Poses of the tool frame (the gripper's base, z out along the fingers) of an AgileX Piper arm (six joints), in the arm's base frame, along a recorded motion.
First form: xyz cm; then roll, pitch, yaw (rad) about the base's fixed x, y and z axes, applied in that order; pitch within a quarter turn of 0, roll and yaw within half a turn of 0.
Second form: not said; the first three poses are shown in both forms.
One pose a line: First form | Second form
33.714 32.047 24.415 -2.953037 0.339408 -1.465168 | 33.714 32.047 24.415 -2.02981 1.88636 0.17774
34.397 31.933 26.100 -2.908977 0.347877 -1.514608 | 34.397 31.933 26.100 -1.94743 1.91818 0.12962
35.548 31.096 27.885 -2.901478 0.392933 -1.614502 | 35.548 31.096 27.885 -1.81428 1.98881 0.13586
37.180 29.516 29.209 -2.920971 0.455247 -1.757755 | 37.180 29.516 29.209 -1.63745 2.08275 0.16553
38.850 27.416 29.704 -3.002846 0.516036 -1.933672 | 38.850 27.416 29.704 -1.45363 2.19172 0.24370
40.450 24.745 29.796 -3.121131 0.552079 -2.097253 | 40.450 24.745 29.796 -1.30591 2.28468 0.34846
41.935 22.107 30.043 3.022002 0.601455 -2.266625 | 41.935 22.107 30.043 -1.14718 2.33863 0.48343
